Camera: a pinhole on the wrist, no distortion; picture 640 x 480 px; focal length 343.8 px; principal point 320.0 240.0 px. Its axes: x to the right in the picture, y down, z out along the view. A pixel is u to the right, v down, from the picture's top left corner.
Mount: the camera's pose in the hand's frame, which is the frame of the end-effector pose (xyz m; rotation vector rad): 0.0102 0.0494 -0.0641 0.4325 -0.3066 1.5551
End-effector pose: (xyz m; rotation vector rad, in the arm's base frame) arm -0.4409 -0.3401 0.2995 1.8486 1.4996 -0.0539
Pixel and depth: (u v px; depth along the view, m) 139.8 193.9 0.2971
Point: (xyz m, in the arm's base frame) -0.5576 -0.3409 0.0604
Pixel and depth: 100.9 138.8 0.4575
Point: -0.6573 -0.2859 -0.1401
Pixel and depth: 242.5 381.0 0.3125
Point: -0.5295 -0.5170 0.1230
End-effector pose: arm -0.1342 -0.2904 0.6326 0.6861 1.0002 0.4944
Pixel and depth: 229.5 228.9 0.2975
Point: 0.0415 -0.4161 0.5552
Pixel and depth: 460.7 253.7 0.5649
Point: 0.3629 -0.4273 0.8100
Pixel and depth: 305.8 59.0 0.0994
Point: -0.0855 -0.2474 0.5996
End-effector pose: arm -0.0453 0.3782 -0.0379 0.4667 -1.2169 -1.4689
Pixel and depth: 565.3 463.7 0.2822
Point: -0.1918 0.6488 0.1088
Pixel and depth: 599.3 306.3 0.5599
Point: -0.4629 0.7261 0.3689
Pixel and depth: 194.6 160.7 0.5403
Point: -0.5377 0.2987 -0.1708
